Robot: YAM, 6 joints.
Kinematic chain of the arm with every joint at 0, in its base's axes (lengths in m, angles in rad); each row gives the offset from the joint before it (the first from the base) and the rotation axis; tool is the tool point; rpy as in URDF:
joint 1: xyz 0 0 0.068 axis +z
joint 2: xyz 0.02 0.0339 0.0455 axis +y
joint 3: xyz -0.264 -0.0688 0 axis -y
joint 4: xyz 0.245 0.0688 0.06 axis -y
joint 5: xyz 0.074 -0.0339 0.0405 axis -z
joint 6: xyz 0.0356 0 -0.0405 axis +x
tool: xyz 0 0 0 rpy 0 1.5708 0
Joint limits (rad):
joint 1: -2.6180..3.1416
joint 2: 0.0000..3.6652
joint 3: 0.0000..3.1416
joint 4: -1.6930..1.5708
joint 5: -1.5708..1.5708
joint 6: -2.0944..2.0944
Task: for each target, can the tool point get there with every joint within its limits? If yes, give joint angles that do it. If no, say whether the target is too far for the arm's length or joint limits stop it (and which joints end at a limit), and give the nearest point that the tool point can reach.
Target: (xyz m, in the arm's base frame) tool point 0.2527 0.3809 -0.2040
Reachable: yes | joints 1.0565 3.2492 1.8980 0.5532 1.1614 0.5615
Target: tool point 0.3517 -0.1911 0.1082
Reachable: yes | joints -0.4490 2.3798 1.7574 -1.3994 0.5790 1.4377
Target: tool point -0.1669 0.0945 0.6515
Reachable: yes | joints -0.5656 0.8288 2.0662 0.8839 0.2739 -0.1627
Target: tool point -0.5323 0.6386 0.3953
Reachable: no: too far | nearest point -0.3913 0.4695 0.3188 | short by 0.233 m
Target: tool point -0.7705 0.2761 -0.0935
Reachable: no: too far | nearest point -0.5891 0.2111 -0.0436 | short by 0.199 m
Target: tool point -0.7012 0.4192 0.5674
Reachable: no: too far | nearest point -0.4839 0.2893 0.4232 | short by 0.291 m
